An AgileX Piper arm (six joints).
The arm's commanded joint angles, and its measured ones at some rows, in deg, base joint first. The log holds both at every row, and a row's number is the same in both.
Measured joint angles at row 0:
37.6, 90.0, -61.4, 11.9, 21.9, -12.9
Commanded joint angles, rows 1 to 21:
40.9, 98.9, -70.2, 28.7, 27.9, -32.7
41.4, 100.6, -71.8, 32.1, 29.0, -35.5
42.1, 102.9, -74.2, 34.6, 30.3, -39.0
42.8, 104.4, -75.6, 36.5, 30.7, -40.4
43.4, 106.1, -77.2, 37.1, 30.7, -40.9
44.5, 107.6, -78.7, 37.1, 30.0, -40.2
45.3, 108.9, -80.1, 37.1, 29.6, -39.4
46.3, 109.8, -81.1, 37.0, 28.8, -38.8
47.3, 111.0, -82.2, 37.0, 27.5, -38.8
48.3, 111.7, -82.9, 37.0, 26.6, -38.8
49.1, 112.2, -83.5, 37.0, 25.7, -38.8
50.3, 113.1, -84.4, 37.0, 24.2, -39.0
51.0, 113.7, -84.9, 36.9, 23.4, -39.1
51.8, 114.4, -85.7, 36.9, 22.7, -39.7
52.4, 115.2, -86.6, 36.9, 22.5, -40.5
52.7, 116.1, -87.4, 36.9, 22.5, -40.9
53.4, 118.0, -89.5, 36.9, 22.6, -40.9
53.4, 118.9, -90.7, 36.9, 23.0, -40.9
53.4, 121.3, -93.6, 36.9, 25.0, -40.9
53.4, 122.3, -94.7, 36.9, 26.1, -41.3
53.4, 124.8, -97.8, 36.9, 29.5, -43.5
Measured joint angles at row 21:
53.2, 119.8, -91.4, 36.7, 24.4, -40.3
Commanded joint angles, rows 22 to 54:
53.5, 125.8, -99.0, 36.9, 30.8, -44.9
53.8, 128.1, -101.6, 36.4, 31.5, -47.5
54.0, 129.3, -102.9, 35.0, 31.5, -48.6
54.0, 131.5, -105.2, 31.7, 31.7, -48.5
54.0, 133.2, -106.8, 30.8, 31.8, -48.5
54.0, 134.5, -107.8, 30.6, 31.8, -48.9
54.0, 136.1, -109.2, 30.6, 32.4, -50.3
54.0, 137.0, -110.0, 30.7, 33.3, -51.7
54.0, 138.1, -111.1, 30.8, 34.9, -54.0
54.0, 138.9, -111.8, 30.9, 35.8, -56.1
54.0, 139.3, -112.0, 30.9, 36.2, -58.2
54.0, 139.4, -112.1, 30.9, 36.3, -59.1
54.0, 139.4, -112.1, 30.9, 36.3, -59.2
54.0, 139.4, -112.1, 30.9, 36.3, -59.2
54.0, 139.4, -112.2, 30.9, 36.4, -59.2
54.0, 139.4, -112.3, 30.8, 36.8, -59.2
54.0, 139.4, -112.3, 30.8, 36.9, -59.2
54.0, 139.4, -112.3, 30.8, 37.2, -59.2
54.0, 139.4, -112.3, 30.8, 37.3, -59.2
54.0, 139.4, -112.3, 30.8, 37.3, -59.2
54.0, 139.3, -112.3, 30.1, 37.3, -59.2
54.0, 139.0, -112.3, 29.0, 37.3, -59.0
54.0, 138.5, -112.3, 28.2, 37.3, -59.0
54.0, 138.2, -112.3, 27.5, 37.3, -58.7
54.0, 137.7, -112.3, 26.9, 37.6, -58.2
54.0, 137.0, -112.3, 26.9, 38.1, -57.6
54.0, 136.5, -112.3, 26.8, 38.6, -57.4
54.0, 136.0, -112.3, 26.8, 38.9, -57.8
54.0, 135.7, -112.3, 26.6, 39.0, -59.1
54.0, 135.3, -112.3, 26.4, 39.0, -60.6
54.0, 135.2, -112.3, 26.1, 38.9, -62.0
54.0, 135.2, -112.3, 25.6, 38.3, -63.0
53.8, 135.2, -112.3, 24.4, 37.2, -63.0
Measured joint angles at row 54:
54.0, 136.4, -112.4, 26.9, 38.6, -60.1
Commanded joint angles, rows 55 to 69:
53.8, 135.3, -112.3, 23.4, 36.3, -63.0
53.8, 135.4, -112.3, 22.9, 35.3, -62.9
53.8, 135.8, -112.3, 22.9, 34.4, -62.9
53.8, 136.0, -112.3, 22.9, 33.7, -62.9
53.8, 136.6, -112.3, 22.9, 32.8, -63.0
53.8, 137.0, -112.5, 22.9, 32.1, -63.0
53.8, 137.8, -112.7, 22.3, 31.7, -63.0
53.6, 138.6, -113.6, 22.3, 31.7, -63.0
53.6, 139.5, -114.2, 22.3, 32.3, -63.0
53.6, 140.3, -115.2, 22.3, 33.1, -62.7
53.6, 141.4, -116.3, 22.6, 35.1, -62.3
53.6, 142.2, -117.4, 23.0, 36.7, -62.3
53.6, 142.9, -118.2, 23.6, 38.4, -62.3
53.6, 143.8, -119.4, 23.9, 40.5, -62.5
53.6, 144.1, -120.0, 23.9, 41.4, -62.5
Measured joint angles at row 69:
53.9, 142.2, -117.0, 22.7, 36.0, -62.4
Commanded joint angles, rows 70 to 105:
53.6, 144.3, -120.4, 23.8, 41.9, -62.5
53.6, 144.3, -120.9, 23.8, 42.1, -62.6
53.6, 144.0, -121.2, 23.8, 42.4, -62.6
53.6, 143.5, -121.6, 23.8, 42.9, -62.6
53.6, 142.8, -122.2, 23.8, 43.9, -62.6
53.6, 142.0, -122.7, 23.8, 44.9, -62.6
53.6, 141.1, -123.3, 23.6, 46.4, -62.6
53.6, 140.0, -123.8, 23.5, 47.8, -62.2
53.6, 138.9, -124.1, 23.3, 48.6, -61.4
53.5, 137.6, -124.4, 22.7, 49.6, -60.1
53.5, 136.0, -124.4, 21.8, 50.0, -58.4
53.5, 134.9, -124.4, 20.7, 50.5, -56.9
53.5, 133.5, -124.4, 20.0, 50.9, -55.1
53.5, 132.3, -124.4, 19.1, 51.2, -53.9
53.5, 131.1, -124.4, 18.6, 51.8, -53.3
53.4, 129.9, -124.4, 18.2, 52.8, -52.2
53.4, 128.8, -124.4, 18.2, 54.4, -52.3
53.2, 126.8, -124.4, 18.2, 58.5, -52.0
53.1, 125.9, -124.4, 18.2, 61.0, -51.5
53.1, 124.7, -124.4, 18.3, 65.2, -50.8
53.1, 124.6, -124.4, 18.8, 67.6, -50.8
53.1, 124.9, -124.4, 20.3, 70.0, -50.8
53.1, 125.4, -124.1, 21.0, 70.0, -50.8
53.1, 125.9, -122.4, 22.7, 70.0, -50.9
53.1, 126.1, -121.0, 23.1, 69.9, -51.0
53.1, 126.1, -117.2, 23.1, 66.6, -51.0
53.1, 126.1, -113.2, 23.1, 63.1, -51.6
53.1, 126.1, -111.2, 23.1, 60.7, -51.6
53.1, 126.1, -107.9, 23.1, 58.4, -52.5
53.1, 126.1, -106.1, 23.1, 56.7, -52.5
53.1, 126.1, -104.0, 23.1, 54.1, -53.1
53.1, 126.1, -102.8, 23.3, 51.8, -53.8
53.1, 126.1, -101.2, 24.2, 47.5, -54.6
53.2, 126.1, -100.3, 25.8, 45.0, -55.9
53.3, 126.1, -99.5, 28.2, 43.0, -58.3
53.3, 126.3, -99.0, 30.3, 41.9, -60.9
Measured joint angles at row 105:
53.5, 126.8, -101.1, 23.4, 50.1, -54.3
